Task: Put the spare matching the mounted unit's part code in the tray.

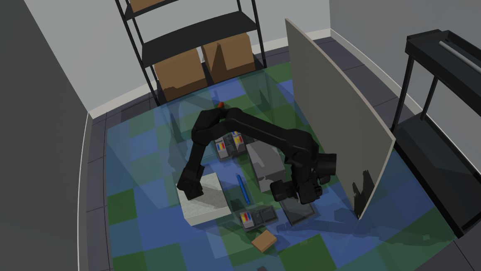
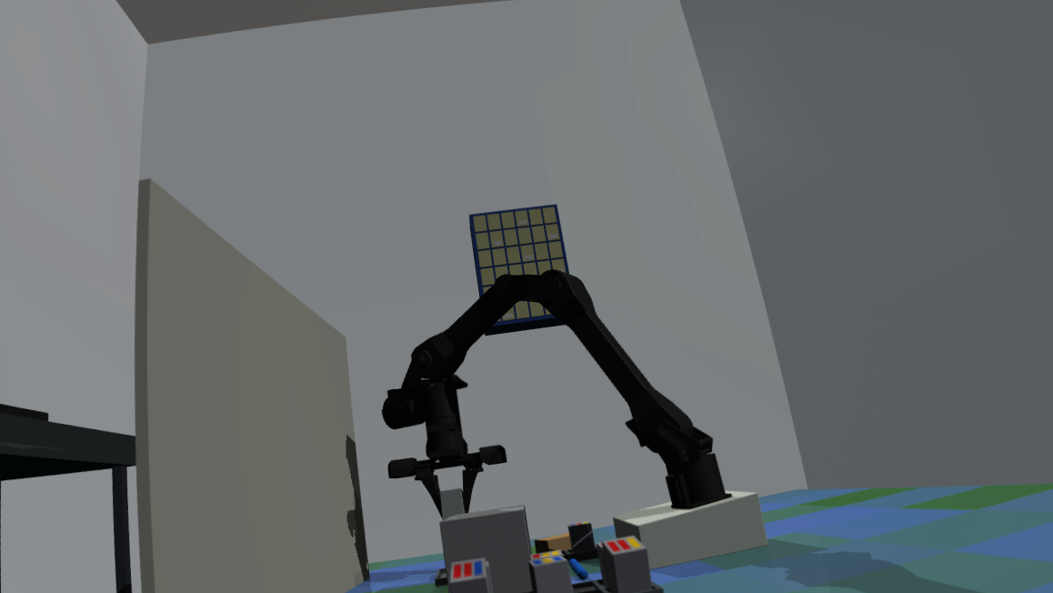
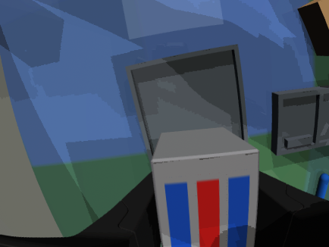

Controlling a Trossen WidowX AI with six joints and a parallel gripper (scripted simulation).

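Right now the dark tray is 1 cm behind my gripper tip, 1 cm to the left of it and 9 cm below it. The rest, counted from my gripper tip: grey box 2 cm behind, 22 cm to the left, 4 cm below; rack 15 cm behind, 4 cm to the left, 9 cm below; brown box 18 cm behind, 6 cm to the right, 8 cm below.
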